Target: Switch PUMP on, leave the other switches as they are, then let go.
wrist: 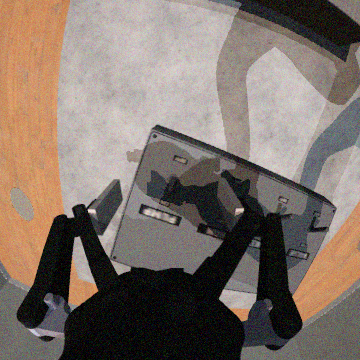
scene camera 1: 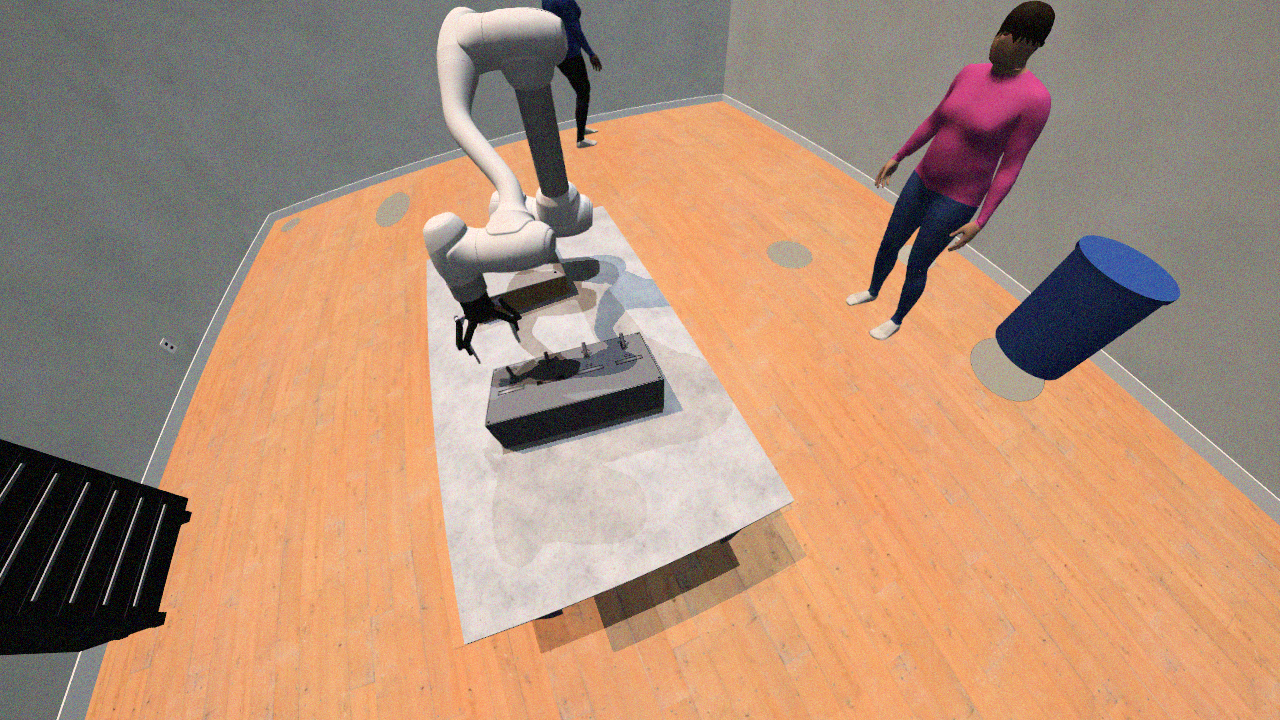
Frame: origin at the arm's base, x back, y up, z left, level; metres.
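Seen in the pictures: gripper, fingertip midpoint: [wrist: 168, 189] [scene camera 1: 498, 350].
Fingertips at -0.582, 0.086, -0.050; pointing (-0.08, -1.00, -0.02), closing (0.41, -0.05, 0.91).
A point is followed by its place in that frame, as x, y, z.
A grey switch box [scene camera 1: 577, 416] {-0.799, -0.016, 0.143} [wrist: 132, 242] {-0.754, 0.040, -0.065} stands on the table, with several upright levers in a row along its top. The lever at one end [scene camera 1: 511, 372] {-0.616, 0.011, -0.035} [wrist: 172, 188] {-0.609, 0.032, -0.038} stands in shadow, between the spread fingers in the wrist view but below them. Another lever [scene camera 1: 622, 341] {-0.589, 0.011, 0.319} [wrist: 319, 223] {-0.579, -0.017, 0.345} stands at the opposite end. A name plate [wrist: 160, 214] {-0.681, 0.015, -0.035} lies near the first lever; its lettering is too blurred to read, so I cannot tell which switch is PUMP. My gripper [scene camera 1: 497, 348] {-0.582, 0.086, -0.050} [wrist: 168, 189] {-0.582, 0.086, -0.050} is open and empty, above that end of the box. Its right finger hides part of the panel.
A brown box [scene camera 1: 541, 291] {-0.220, -0.043, 0.070} stands on the pale table [scene camera 1: 572, 573] {-1.195, -0.096, 0.055} behind the switch box, near the arm's base. A person in pink [scene camera 1: 984, 134] and a blue barrel [scene camera 1: 1083, 308] stand to the right; another person [scene camera 1: 579, 76] is behind the arm. A black rack [scene camera 1: 170, 537] is at left.
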